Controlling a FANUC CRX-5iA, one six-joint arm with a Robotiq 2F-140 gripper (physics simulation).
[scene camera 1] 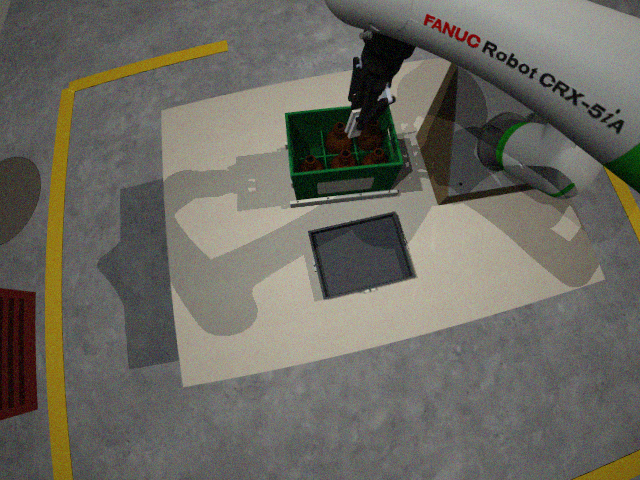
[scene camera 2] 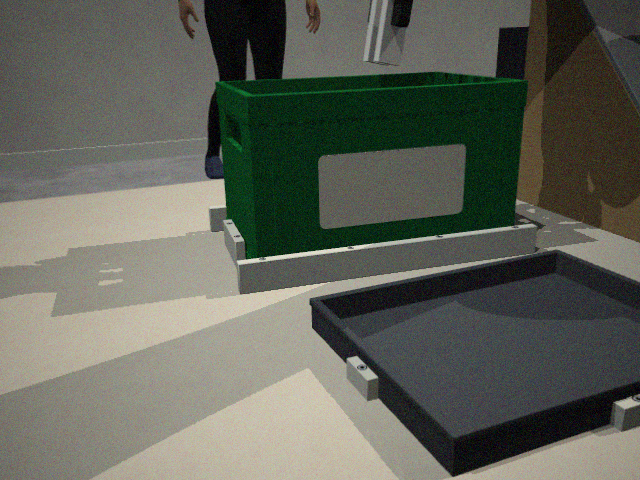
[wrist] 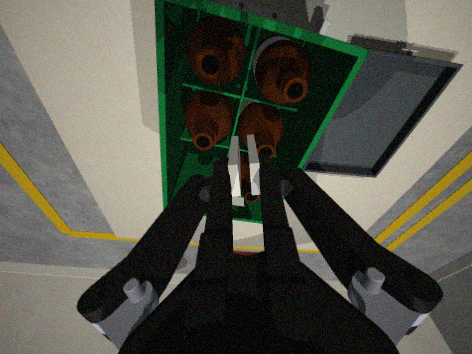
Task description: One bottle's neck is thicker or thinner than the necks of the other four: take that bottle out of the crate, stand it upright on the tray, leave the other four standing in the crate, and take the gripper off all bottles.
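Places are measured from the arm's base along level axes (x up, y ahead, z left), in centimetres.
Pixels of known places: gripper, fingertip midpoint: (scene camera 1: 352, 133) (scene camera 2: 381, 63) (wrist: 243, 148); arm's base, origin of the base link: (scene camera 1: 502, 141).
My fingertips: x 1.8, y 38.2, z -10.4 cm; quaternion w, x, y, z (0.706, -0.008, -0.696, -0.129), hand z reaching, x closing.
Observation:
For each thing: its top centre in the pictures, then the offset to it from my fingertips. "spot": a spot on its surface instead.
- green crate, middle of its top: (scene camera 2: 359, 81) (wrist: 235, 154) (scene camera 1: 342, 136) dz -0.8, dx -1.7, dy +2.2 cm
- dark tray, surface spot: (scene camera 2: 465, 361) spot: dz +26.8, dx -18.7, dy +9.2 cm
The green crate (scene camera 1: 345, 179) (scene camera 2: 289, 170) (wrist: 161, 100) holds five brown bottles upright: back right (scene camera 1: 370, 138) (wrist: 215, 40), front right (scene camera 1: 375, 157) (wrist: 282, 65), back middle (scene camera 1: 337, 140) (wrist: 209, 116), front middle (scene camera 1: 343, 159) (wrist: 260, 120) and front left (scene camera 1: 311, 164) (wrist: 244, 172), as scene camera 1 sees them. Their necks look similar; I cannot tell the odd one. My gripper (scene camera 1: 353, 128) (scene camera 2: 383, 62) (wrist: 243, 148) is shut with no bottle between its fingers, tips above the crate rim. In the wrist view the fingers partly cover the front left bottle. The dark tray (scene camera 1: 361, 258) (scene camera 2: 465, 361) (wrist: 395, 107) bears no bottle.
Pale rails (scene camera 1: 343, 198) (scene camera 2: 387, 260) edge the crate's base. A brown, wedge-shaped stand (scene camera 1: 436, 139) (scene camera 2: 573, 129) is right of the crate, near the arm. A person (scene camera 2: 245, 41) stands behind the crate. A red slatted object (scene camera 1: 18, 351) lies at the far left.

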